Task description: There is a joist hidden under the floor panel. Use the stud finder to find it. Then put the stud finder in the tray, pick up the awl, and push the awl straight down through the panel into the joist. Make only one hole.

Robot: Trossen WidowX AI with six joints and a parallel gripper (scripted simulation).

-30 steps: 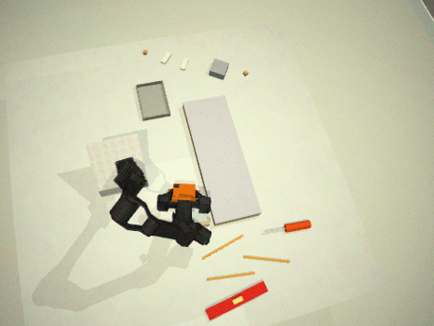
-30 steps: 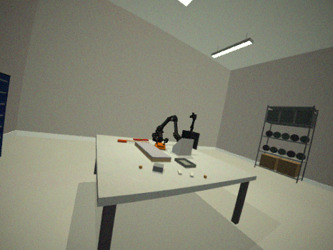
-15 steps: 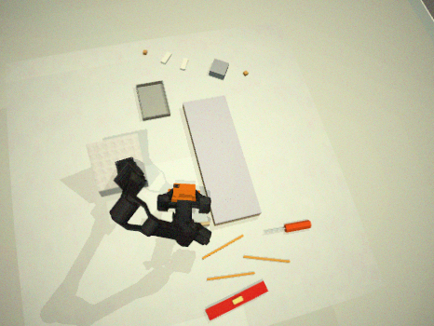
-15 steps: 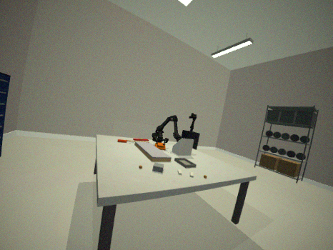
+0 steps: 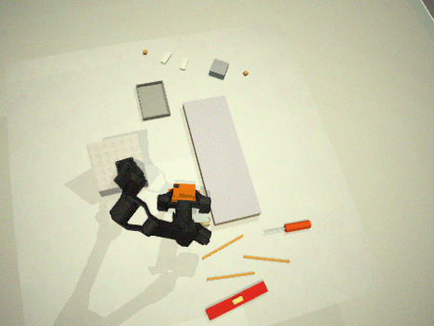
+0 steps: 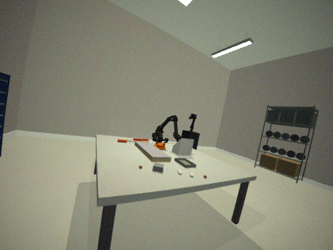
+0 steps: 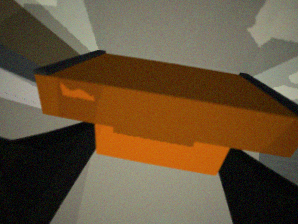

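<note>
Now: the orange stud finder 10 mm to the left of my gripper tip and 10 mm behind it. Also, from my gripper tip: grey tray 430 mm to the left, 40 mm below; awl 120 mm to the right, 50 mm below, 20 mm behind; small light 20 mm to the left, 20 mm behind, 10 mm above.
</note>
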